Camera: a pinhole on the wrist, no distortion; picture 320 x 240 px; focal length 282.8 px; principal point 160.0 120.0 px. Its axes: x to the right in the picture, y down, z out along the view. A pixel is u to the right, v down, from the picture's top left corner.
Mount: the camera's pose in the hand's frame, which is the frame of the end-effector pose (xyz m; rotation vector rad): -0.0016 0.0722 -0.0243 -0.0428 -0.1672 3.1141
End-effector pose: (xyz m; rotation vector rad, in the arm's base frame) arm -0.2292 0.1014 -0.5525 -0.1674 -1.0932 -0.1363
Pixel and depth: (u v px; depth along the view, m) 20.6 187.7 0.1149
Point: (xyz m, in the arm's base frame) -0.2770 0.1484 -0.4693
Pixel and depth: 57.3 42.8 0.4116
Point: -0.4890 0.3120 -0.2584
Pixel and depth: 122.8 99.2 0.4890
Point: -0.6030 0.2475 -0.3022
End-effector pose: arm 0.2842 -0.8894 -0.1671 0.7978 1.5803 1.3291
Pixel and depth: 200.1 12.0 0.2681
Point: 0.5231 -0.7979 -0.0202
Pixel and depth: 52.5 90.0 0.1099
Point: 0.3448 -0.8062 -0.1083
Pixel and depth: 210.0 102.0 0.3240
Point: 0.5804 -0.8184 -0.1007
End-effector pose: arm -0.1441 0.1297 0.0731 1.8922 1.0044 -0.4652
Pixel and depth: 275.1 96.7 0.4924
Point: -0.1823 -0.3812 0.0139
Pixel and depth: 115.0 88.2 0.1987
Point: -0.0569 -0.0281 0.0062
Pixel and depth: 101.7 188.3 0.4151
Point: -0.1299 -0.1451 -0.2077
